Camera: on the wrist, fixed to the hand. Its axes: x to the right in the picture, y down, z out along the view.
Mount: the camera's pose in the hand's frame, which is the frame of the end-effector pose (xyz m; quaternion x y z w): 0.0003 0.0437 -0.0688 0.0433 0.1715 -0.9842 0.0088
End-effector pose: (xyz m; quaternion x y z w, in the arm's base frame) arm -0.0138 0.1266 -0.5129 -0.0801 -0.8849 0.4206 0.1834
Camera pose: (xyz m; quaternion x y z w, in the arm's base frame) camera 0.0123 0.2036 -0.5068 0.8060 -0.0370 -0.1522 0.5708
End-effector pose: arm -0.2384 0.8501 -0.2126 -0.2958 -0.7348 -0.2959 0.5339
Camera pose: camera -0.1637 0.8269 -0.1896 -0.7944 0.2188 0.5470 0.1477
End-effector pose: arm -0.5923 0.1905 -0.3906 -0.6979 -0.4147 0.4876 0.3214
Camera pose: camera -0.5155 0.1681 -0.4061 0.3323 -0.6143 -0.4137 0.5840
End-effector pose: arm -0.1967 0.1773 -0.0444 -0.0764 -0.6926 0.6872 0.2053
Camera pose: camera -0.1779 0.2427 -0.0893 0.5720 -0.0163 -0.1791 0.8003
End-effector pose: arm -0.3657 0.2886 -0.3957 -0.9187 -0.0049 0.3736 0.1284
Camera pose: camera -0.3220 0.2304 -0.3590 -0.0618 -0.8660 -0.2804 0.4094
